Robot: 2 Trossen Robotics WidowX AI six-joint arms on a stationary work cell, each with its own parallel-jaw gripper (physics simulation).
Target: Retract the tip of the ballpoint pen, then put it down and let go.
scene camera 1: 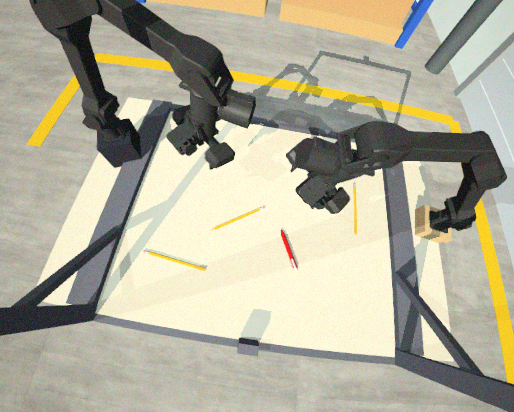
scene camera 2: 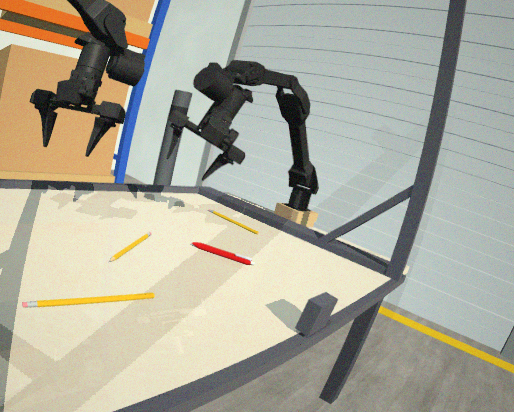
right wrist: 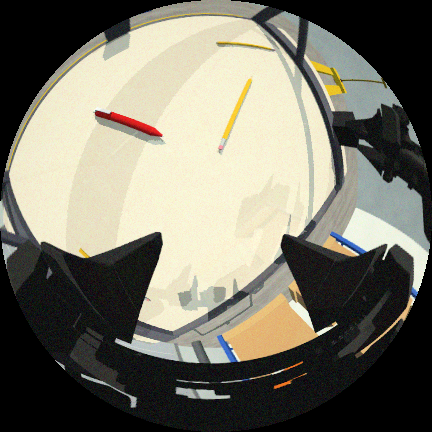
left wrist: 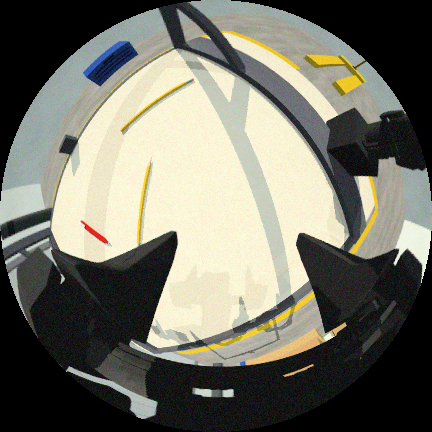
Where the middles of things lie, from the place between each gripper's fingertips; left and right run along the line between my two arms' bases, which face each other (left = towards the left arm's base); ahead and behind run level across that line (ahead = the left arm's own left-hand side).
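From my right hand: small grey block [scene camera 2: 318,309] 10 cm below, 43 cm behind, 4 cm to the left; tan block [scene camera 1: 422,214] 11 cm below, 4 cm ahead, 49 cm to the right.
From my left hand: small grey block 120 mm below, 430 mm behind, 240 mm to the right; tan block 120 mm below, 40 mm ahead, 770 mm to the right.
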